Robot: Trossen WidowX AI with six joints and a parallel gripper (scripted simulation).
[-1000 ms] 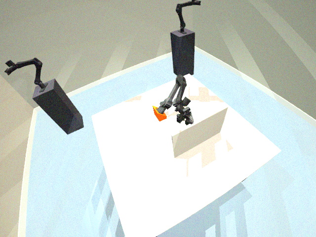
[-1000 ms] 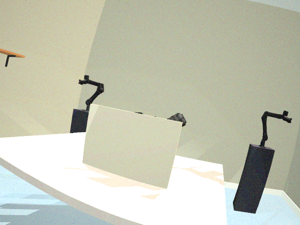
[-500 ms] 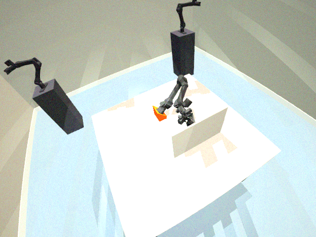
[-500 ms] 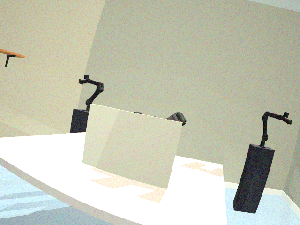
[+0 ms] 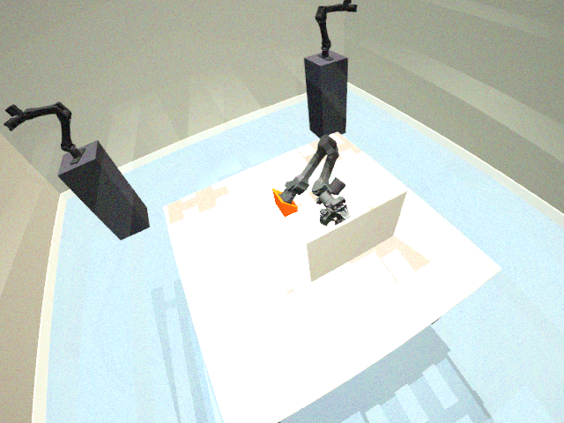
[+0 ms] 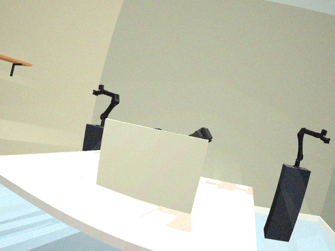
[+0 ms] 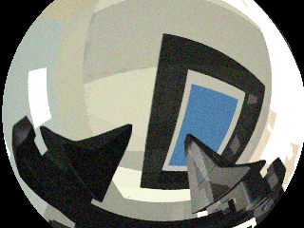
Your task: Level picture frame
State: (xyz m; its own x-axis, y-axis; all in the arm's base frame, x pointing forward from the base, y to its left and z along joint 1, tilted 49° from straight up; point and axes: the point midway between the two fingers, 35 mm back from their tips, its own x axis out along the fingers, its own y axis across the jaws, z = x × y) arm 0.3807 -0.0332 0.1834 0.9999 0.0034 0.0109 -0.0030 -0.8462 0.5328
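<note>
The picture frame lies 1 cm ahead of my gripper tip, 1 cm to the left of it and 5 cm below it. From my gripper tip the other things lie so: wall panel (2 cm ahead, 2 cm to the left, 6 cm below).
</note>
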